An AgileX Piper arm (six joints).
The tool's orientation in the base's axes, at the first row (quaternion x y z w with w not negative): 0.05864 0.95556 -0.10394 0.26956
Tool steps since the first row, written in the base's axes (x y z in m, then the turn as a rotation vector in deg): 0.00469 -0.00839 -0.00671 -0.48 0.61 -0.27; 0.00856 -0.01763 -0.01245 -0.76 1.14 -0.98; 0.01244 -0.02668 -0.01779 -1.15 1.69 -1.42; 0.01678 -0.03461 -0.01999 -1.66 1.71 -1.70; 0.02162 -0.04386 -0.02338 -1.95 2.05 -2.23; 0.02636 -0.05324 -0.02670 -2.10 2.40 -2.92
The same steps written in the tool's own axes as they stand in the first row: -0.00091 -0.00624 0.00988 0.58 0.56 -0.16; -0.00168 -0.01361 0.01874 1.23 1.14 0.17; -0.00266 -0.02086 0.02722 1.82 1.69 0.22; -0.00562 -0.02746 0.03306 2.40 1.67 0.19; -0.00846 -0.03507 0.04045 2.94 2.04 0.40; -0.01125 -0.04283 0.04776 3.45 2.47 0.82
